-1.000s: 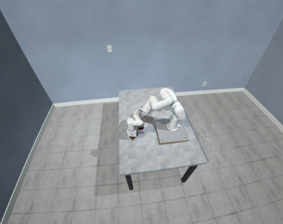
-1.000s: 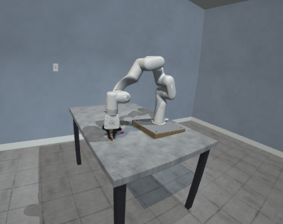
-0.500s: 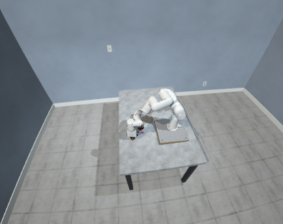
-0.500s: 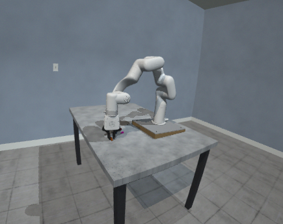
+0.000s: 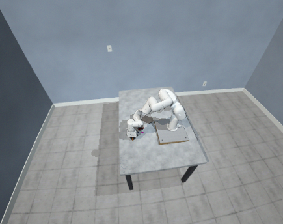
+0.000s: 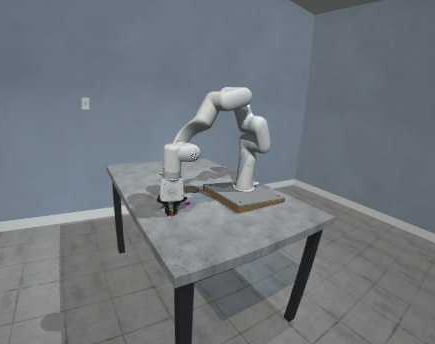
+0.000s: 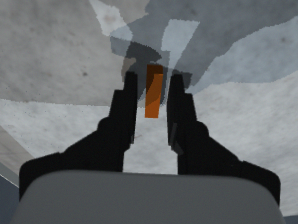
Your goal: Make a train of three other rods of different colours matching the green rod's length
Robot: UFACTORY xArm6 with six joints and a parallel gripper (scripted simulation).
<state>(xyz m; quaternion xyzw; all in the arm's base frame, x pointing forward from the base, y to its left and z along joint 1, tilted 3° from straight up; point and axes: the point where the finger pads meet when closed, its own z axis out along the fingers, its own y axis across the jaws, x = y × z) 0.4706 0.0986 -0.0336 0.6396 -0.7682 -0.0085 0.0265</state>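
The orange rod lies 20 mm below my hand. Also, from my hand: red rod 130 mm to the right, 100 mm behind, 20 mm below; blue rod 80 mm to the right, 70 mm behind, 20 mm below; grey rod 100 mm to the right, 50 mm behind, 20 mm below.
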